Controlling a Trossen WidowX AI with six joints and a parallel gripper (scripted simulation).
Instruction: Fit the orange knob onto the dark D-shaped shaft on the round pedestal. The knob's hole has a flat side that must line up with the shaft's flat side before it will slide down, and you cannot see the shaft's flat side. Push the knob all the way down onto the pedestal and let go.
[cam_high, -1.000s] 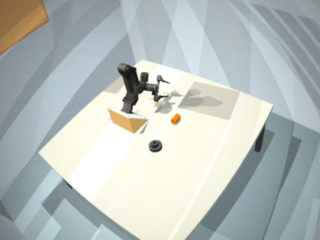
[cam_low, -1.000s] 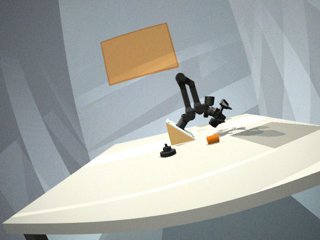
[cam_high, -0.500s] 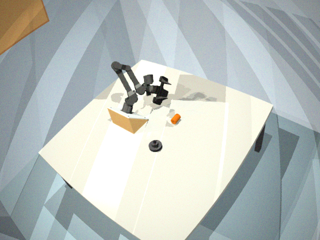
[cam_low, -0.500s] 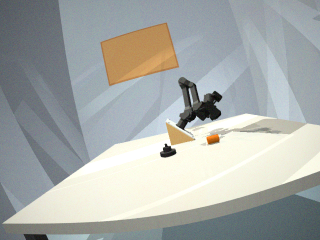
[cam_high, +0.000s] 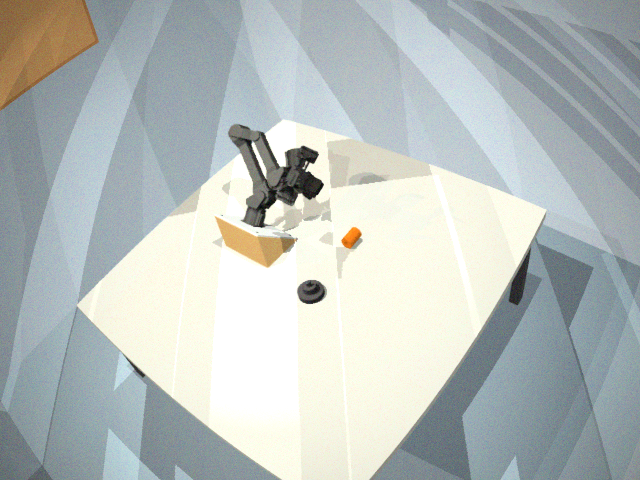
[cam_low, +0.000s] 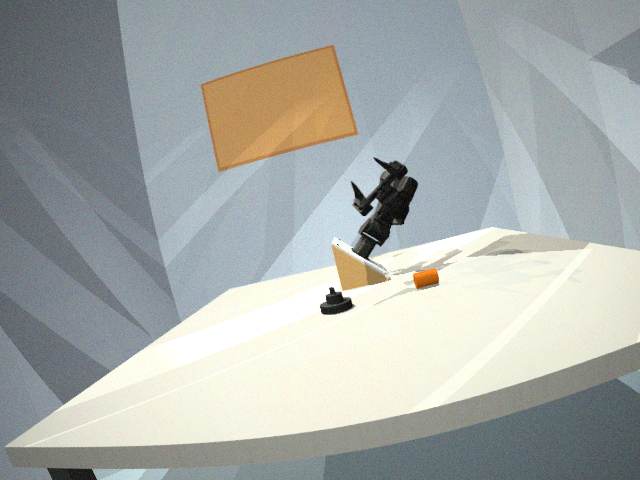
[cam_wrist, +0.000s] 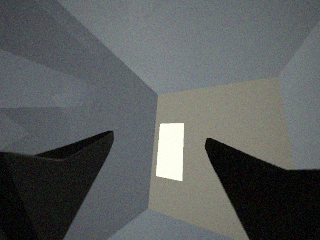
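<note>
My gripper tip is 32 cm above the orange knob, 9 cm to the right of it and 8 cm short of it. Round my gripper tip: round dark pedestal (31 cm below, 16 cm to the right, 9 cm ahead).
</note>
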